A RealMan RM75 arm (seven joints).
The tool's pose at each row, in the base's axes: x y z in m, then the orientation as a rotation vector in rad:
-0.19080, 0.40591, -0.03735, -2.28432, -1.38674, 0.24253
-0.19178, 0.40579, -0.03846, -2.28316, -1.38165, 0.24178
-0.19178, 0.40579, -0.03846, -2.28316, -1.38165, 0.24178
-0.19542, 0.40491, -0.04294, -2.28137, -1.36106, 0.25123
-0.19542, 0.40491, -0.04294, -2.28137, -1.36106, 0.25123
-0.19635, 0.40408, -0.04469, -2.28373, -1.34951, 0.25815
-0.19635, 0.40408, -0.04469, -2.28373, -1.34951, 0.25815
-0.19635, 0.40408, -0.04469, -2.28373, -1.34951, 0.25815
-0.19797, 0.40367, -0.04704, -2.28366, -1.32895, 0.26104
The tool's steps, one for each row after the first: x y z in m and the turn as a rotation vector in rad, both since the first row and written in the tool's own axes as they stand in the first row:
-0.00067, -0.00022, 0.00131, 0.00286, 0.00281, 0.00224
-0.00067, -0.00022, 0.00131, 0.00286, 0.00281, 0.00224
-0.00354, -0.00068, 0.00637, 0.01591, 0.00523, 0.01475
-0.00354, -0.00068, 0.00637, 0.01591, 0.00523, 0.01475
-0.00486, -0.00028, 0.00802, 0.02107, 0.00449, 0.02352
-0.00486, -0.00028, 0.00802, 0.02107, 0.00449, 0.02352
-0.00486, -0.00028, 0.00802, 0.02107, 0.00449, 0.02352
-0.00619, -0.00031, 0.01058, 0.03067, 0.01050, 0.03574

